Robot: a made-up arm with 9 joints. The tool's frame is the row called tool.
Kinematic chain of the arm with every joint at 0, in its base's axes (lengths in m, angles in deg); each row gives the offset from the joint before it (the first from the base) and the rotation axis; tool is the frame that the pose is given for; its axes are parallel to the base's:
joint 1: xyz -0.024 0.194 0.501 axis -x
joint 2: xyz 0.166 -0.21 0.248 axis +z
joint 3: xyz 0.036 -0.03 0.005 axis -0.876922 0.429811 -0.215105
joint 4: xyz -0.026 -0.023 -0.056 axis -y
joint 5: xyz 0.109 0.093 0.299 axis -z
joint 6: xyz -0.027 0 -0.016 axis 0.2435 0.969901 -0.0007
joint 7: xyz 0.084 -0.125 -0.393 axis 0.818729 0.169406 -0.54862
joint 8: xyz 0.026 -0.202 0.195 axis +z
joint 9: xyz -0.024 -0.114 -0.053 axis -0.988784 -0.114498 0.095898
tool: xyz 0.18 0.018 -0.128
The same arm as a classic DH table. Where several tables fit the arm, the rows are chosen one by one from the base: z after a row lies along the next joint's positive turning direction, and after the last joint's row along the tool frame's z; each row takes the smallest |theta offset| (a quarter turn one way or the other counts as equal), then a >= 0, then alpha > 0; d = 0 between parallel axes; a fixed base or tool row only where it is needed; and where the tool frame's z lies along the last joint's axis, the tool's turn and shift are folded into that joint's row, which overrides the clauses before.
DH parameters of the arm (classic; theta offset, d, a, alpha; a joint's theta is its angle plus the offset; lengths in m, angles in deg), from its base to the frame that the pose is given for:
base (fixed): 90 0.501 0.194 -90
joint 1: 0 -0.142 -0.21 90
joint 2: -26.11 0.243 -0.0111 -102.42
joint 3: 83.98 -0.0039 0.0482 -115.46
joint 4: 76.22 -0.0516 0.109 90
joint 5: 14.09 -0.283 -0.0262 89.96
joint 6: -53.93 -0.2329 -0.2518 -68.65
joint 7: 75.19 0.3271 0.2031 123.27
joint 8: -5.09 0.1283 0.1105 84.5
joint 9: 0 -0.1446 0.0028 -84.5
tool (fixed): 83.39 -0.1106 0 0

